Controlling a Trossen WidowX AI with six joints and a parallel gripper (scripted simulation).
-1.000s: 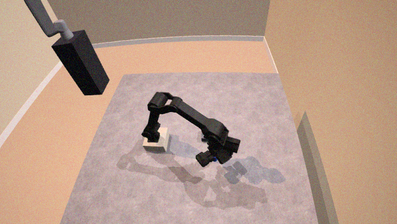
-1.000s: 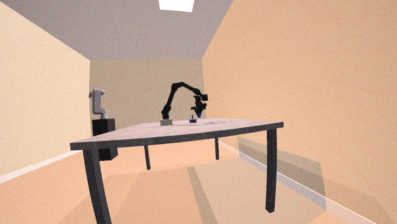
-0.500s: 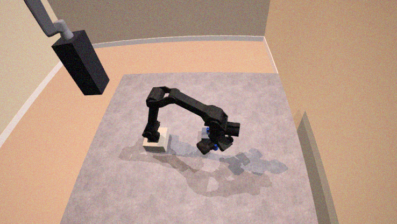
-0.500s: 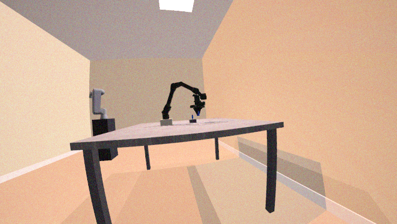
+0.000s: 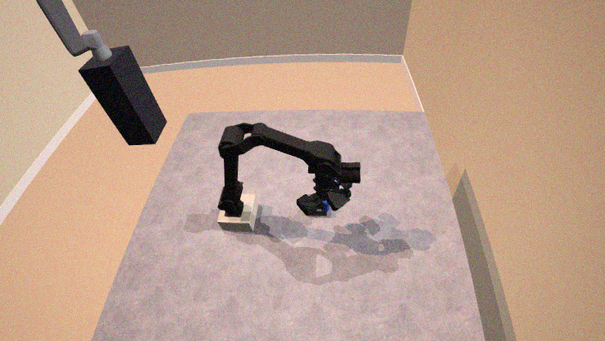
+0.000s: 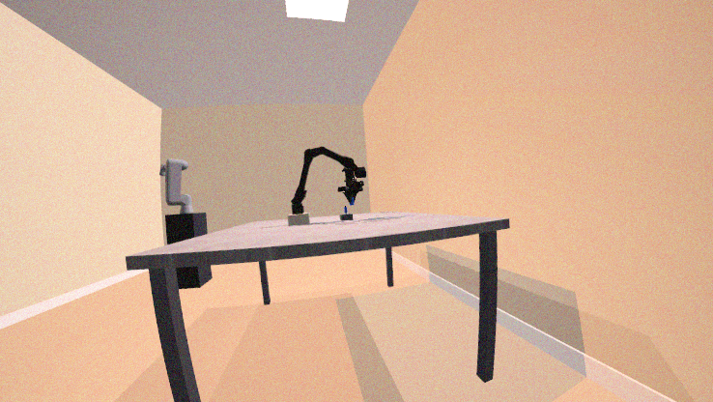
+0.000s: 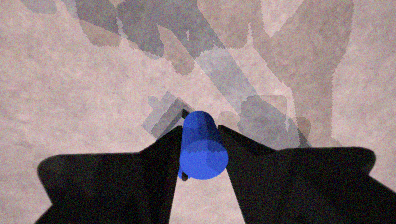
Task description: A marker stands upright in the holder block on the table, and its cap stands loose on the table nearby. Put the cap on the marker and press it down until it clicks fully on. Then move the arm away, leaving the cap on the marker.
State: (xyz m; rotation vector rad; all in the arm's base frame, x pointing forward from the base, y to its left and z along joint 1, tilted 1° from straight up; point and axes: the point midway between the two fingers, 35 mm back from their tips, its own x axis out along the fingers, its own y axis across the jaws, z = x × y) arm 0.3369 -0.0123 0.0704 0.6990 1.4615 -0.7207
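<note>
The pale ring is 60 mm to the left of my gripper tip, 60 mm below it and 30 mm behind it. Also, from my gripper tip: holder block: 90 mm below, 60 mm to the left, 30 mm behind; blue cap: 10 mm above.
</note>
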